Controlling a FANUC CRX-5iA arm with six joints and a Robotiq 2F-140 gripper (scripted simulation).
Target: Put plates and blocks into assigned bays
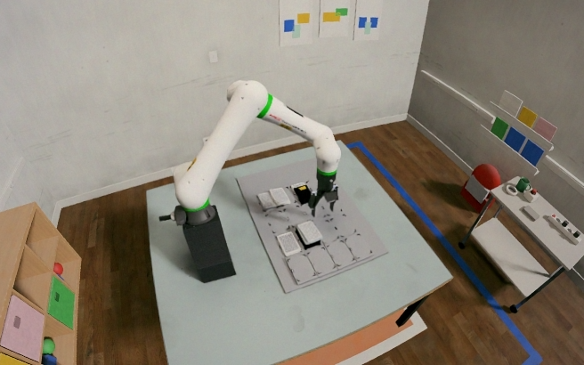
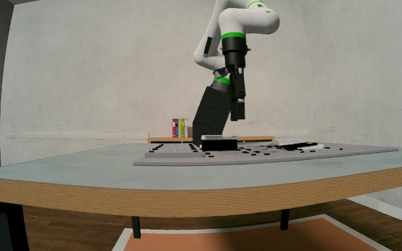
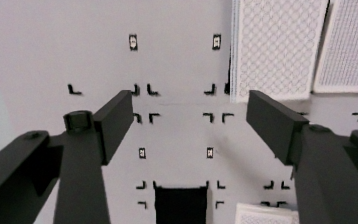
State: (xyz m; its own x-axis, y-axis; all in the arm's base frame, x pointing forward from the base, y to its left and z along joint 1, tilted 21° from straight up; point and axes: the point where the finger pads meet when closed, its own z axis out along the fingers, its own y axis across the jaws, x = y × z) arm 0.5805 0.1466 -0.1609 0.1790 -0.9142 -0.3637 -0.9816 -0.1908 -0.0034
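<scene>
The lid is 40 mm behind my hand, 240 mm to the left of it and 120 mm below it. The rest, counted from my hand: white plate 250 mm behind, 230 mm to the left, 120 mm below; black deep-well block 90 mm behind, 70 mm to the right, 110 mm below.
</scene>
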